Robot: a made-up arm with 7 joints.
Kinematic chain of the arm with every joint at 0, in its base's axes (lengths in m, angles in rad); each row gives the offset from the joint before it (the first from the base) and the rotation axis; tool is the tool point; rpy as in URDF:
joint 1: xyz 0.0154 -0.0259 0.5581 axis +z
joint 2: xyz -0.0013 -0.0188 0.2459 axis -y
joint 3: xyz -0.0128 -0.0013 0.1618 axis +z
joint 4: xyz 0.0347 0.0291 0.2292 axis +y
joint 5: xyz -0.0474 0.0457 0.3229 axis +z
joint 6: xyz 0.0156 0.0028 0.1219 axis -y
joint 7: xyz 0 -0.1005 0.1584 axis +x
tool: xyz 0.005 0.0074 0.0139 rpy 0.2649 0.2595 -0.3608
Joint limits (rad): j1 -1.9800..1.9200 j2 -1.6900..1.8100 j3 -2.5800..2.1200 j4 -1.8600..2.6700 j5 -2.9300..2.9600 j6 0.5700..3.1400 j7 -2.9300..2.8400
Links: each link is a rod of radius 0.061 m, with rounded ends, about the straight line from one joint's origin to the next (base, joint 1, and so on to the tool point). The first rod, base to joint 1, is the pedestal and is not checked.
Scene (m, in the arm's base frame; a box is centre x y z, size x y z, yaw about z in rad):
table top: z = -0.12
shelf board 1: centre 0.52 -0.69 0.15 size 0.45 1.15 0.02 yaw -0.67
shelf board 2: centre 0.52 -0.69 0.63 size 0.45 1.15 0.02 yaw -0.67
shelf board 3: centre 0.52 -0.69 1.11 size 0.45 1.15 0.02 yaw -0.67
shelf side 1: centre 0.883 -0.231 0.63 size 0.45 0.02 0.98 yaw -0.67
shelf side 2: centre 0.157 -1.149 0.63 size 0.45 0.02 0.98 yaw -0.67
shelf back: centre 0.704 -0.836 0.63 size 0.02 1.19 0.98 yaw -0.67
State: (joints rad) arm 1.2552 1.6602 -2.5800 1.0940 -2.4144 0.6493 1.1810
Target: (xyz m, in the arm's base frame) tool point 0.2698 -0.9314 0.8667
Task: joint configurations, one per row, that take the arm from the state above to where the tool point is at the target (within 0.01 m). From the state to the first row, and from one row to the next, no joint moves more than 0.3 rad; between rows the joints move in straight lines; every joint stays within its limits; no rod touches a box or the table.
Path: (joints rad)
1: 0.9734 1.6439 -2.5800 1.3309 -2.5237 0.7915 1.1761
2: 0.6916 1.6276 -2.5800 1.5678 -2.6329 0.9337 1.1712
3: 0.6184 1.4054 -2.4702 1.5844 -2.6611 1.0971 1.1702
4: 0.5453 1.1833 -2.3604 1.6010 -2.6893 1.2605 1.1692
5: 0.4721 0.9611 -2.2506 1.6177 -2.7174 1.4239 1.1682
6: 0.7371 1.0587 -2.2784 1.3978 -2.6082 1.1862 1.1749
7: 1.0021 1.1563 -2.3063 1.1780 -2.4989 0.9485 1.1817
8: 1.2672 1.2539 -2.3341 0.9582 -2.3897 0.7108 1.1885

